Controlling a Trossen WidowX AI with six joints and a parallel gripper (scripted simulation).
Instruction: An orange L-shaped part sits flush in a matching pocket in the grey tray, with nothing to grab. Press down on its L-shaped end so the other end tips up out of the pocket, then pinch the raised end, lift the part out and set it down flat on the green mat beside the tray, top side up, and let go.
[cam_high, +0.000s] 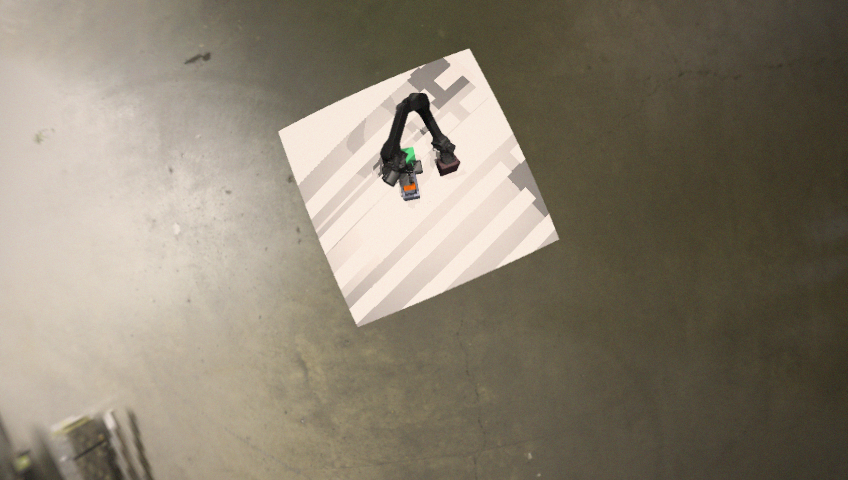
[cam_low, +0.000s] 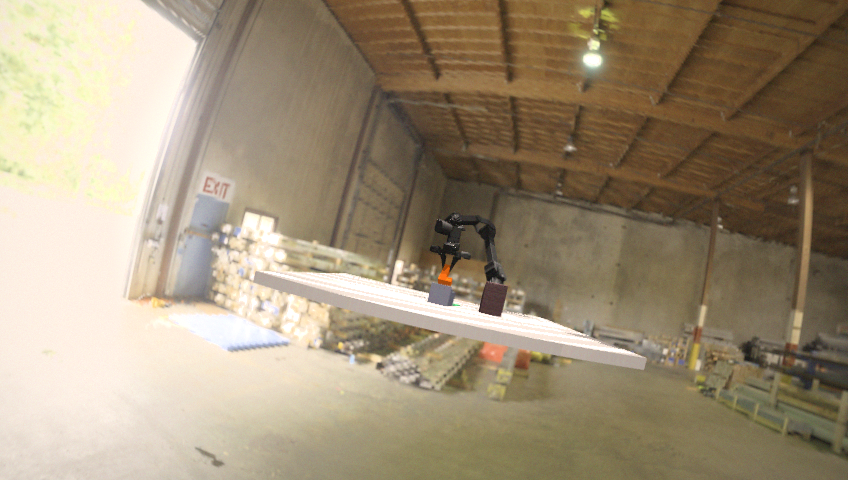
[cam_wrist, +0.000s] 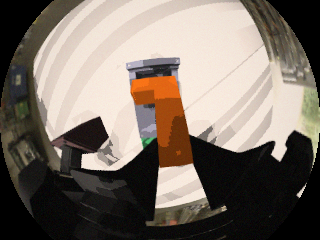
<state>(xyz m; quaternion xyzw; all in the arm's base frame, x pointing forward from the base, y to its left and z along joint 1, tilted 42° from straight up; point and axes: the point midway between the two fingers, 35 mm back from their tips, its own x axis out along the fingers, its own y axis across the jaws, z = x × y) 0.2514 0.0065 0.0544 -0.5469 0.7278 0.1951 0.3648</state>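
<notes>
The green mat lies 5 cm behind my gripper tip, 11 cm to the right of it and 17 cm below it. The rest, counted from my gripper tip: orange L-shaped part (4 cm to the left, 3 cm below).
</notes>
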